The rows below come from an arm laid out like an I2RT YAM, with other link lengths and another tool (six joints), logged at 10 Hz.
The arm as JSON. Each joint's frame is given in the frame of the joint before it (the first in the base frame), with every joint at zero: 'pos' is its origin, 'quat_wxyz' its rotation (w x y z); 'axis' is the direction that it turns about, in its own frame. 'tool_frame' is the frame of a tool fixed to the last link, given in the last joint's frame.
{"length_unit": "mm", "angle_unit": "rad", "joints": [
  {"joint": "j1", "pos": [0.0, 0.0, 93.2], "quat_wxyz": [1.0, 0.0, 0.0, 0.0], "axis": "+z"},
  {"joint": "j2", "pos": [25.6, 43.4, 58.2], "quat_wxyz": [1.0, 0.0, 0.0, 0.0], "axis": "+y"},
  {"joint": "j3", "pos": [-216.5, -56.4, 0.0], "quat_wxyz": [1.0, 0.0, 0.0, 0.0], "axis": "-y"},
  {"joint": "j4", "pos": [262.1, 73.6, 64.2], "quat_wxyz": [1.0, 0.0, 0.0, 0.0], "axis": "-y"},
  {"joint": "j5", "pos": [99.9, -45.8, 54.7], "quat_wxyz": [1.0, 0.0, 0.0, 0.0], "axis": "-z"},
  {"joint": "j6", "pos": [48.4, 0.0, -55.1], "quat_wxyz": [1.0, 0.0, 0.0, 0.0], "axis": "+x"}
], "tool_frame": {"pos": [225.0, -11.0, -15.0], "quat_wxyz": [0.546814, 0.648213, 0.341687, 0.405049]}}
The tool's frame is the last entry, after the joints.
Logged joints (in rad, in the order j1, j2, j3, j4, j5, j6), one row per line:
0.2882 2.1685 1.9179 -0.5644 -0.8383 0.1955
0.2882 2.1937 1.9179 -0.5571 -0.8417 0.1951
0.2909 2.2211 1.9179 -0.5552 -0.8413 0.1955
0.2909 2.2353 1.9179 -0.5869 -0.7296 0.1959
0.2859 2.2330 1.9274 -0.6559 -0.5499 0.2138
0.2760 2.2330 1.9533 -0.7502 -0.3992 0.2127
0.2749 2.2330 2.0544 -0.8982 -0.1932 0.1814
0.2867 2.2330 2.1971 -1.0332 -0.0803 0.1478
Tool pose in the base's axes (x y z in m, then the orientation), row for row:
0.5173 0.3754 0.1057 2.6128 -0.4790 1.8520
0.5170 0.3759 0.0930 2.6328 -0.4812 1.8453
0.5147 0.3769 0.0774 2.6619 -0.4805 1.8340
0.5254 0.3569 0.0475 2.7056 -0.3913 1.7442
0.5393 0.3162 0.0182 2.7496 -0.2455 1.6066
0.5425 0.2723 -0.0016 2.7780 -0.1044 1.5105
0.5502 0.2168 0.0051 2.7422 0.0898 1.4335
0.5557 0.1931 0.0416 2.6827 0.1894 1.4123
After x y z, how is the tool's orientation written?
As angles about the fixed x, y, z axes (roll, pitch, yaw), in radians.
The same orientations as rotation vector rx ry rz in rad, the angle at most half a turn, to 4 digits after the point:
-1.8898 -2.1950 -1.0495
-1.8895 -2.1900 -1.0259
-1.8920 -2.1851 -0.9900
-2.0250 -2.2063 -0.8888
2.1135 2.0859 0.6785
2.1377 1.9742 0.4773
2.0714 1.8383 0.2744
1.9888 1.7738 0.2112

